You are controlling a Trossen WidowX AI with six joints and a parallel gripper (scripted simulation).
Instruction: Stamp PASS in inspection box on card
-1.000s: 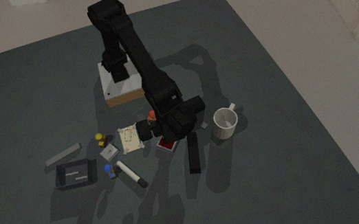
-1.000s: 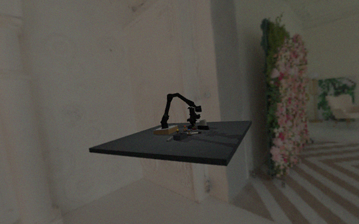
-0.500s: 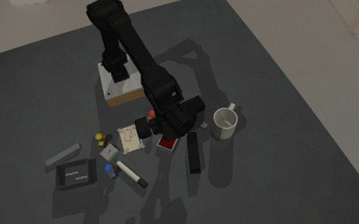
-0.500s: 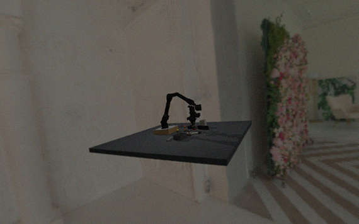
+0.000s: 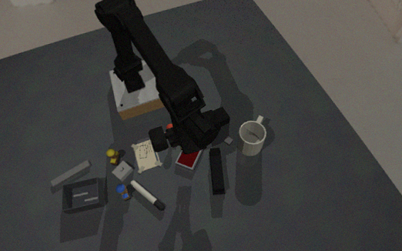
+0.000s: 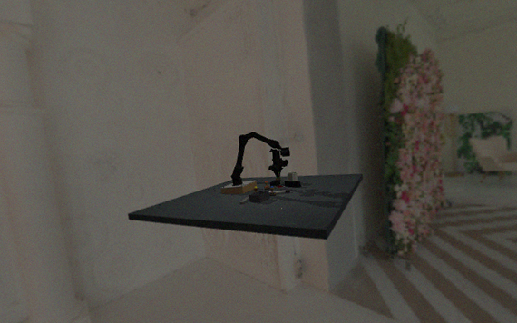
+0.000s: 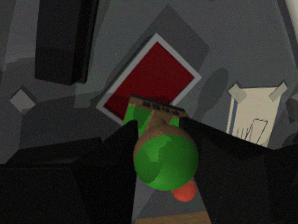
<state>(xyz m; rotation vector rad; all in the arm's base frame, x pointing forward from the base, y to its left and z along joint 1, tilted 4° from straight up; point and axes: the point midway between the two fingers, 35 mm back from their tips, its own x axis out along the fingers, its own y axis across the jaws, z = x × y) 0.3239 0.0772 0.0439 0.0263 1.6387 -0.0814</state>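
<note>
My gripper tip is 60 mm past the cream card, 130 mm to the left of it and 90 mm above it. Round my gripper tip: red stamp (90 mm behind, 20 mm to the right, 60 mm below); red ink pad (80 mm below); green-knobbed stamp (right at my gripper tip).
</note>
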